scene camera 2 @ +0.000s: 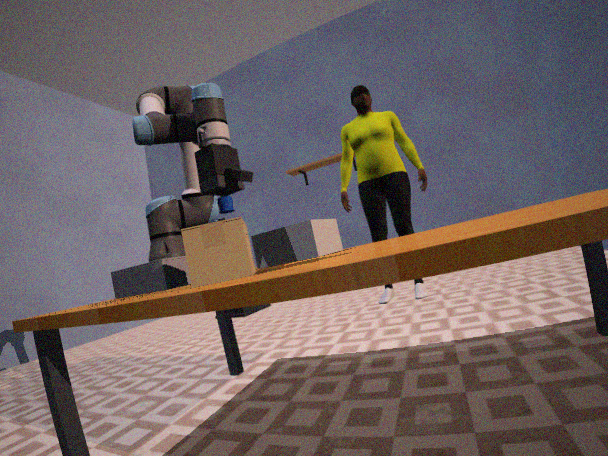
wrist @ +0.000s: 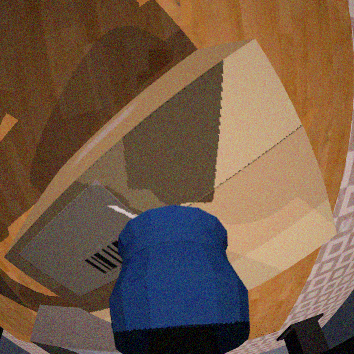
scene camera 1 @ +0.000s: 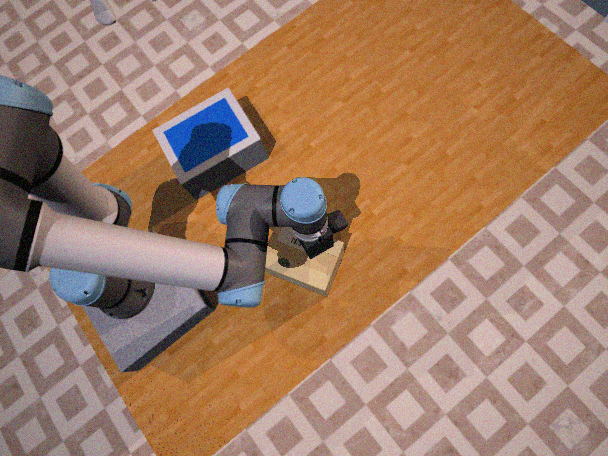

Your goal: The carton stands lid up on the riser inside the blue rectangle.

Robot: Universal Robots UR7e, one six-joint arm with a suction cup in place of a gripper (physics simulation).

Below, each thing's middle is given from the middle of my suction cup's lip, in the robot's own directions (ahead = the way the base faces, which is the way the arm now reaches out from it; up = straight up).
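My suction cup is 4 cm past the tan cardboard carton point(scene camera 2: 220, 251) at the moment, and it's 10 cm above it.
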